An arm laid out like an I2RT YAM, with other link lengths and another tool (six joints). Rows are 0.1 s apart.
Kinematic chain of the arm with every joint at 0, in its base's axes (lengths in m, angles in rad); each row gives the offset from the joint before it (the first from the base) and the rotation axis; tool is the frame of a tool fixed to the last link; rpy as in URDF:
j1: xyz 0 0 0.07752 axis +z
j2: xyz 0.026 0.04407 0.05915 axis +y
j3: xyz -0.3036 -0.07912 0 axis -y
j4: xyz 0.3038 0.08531 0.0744 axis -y
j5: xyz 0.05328 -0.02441 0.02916 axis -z
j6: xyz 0.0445 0 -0.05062 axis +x
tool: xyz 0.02 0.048 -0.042 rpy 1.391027 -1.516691 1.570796
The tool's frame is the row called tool.
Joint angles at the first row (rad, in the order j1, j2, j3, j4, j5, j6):
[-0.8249, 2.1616, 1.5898, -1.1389, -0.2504, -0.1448]
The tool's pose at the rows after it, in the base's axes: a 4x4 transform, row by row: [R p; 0 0 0 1], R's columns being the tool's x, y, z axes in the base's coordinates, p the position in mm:
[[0.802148 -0.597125 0.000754 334.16], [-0.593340 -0.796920 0.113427 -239.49], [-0.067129 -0.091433 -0.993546 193.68], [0 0 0 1]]
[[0.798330 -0.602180 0.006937 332.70], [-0.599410 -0.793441 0.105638 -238.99], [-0.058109 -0.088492 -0.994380 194.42], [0 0 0 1]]
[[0.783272 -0.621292 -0.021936 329.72], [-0.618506 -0.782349 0.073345 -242.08], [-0.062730 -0.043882 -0.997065 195.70], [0 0 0 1]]
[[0.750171 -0.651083 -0.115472 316.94], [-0.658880 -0.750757 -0.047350 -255.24], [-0.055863 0.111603 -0.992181 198.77], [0 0 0 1]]
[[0.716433 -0.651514 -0.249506 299.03], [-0.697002 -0.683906 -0.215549 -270.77], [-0.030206 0.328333 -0.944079 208.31], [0 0 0 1]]
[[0.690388 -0.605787 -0.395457 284.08], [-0.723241 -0.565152 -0.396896 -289.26], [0.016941 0.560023 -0.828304 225.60], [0 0 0 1]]
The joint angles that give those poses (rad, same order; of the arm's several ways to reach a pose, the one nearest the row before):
[-0.8238, 2.1372, 1.5620, -1.1130, -0.2543, -0.1387]
[-0.8261, 2.1265, 1.5509, -1.1019, -0.2535, -0.1337]
[-0.8333, 2.1166, 1.5497, -1.1030, -0.2104, -0.1143]
[-0.8604, 2.0869, 1.5497, -1.0984, -0.0593, -0.0856]
[-0.8864, 2.0399, 1.5547, -1.0977, 0.1574, -0.0620]
[-0.8989, 2.0022, 1.5932, -1.1053, 0.4114, -0.0444]

